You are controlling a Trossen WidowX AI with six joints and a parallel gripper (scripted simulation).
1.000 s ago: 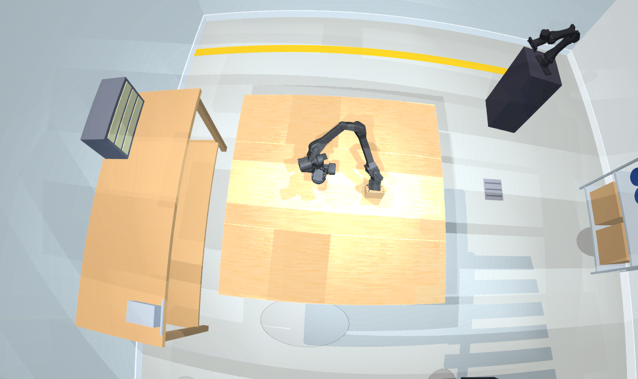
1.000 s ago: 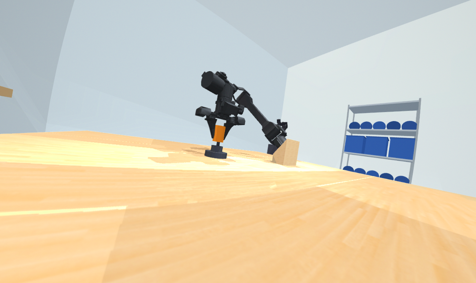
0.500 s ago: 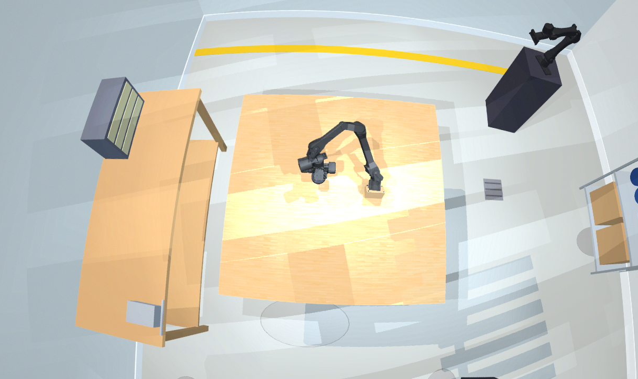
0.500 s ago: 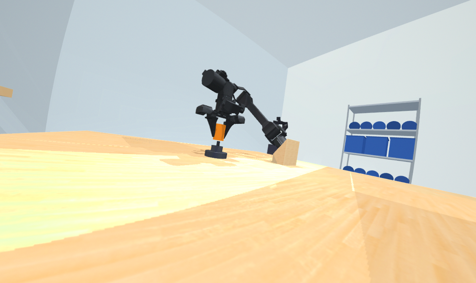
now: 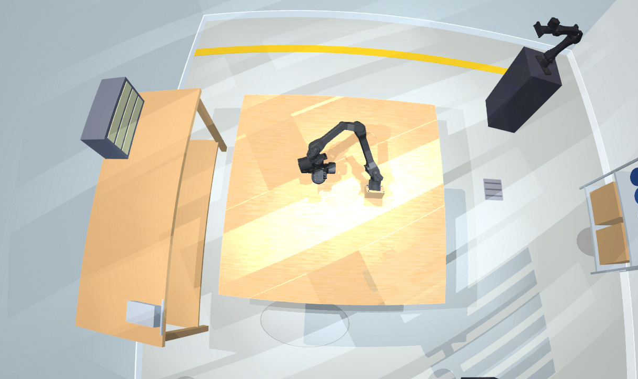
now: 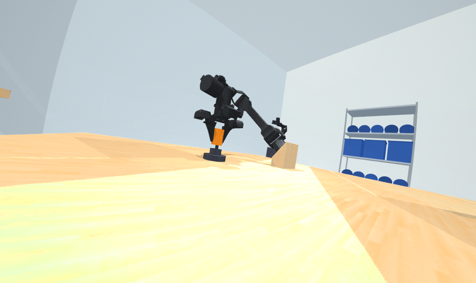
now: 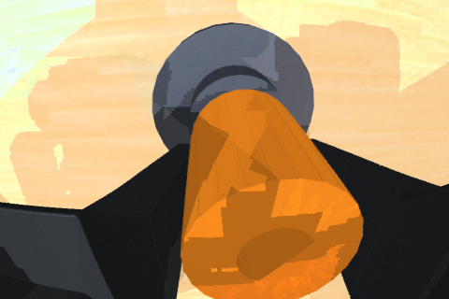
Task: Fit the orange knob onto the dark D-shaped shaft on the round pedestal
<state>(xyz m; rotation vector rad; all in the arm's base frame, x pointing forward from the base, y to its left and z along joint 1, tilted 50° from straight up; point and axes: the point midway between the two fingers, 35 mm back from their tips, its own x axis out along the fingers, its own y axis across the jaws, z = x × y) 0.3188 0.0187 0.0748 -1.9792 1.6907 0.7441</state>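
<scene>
Right now the dark pedestal is 4 cm below my gripper tip. The rest, counted from my gripper tip: orange knob 2 cm above.
</scene>
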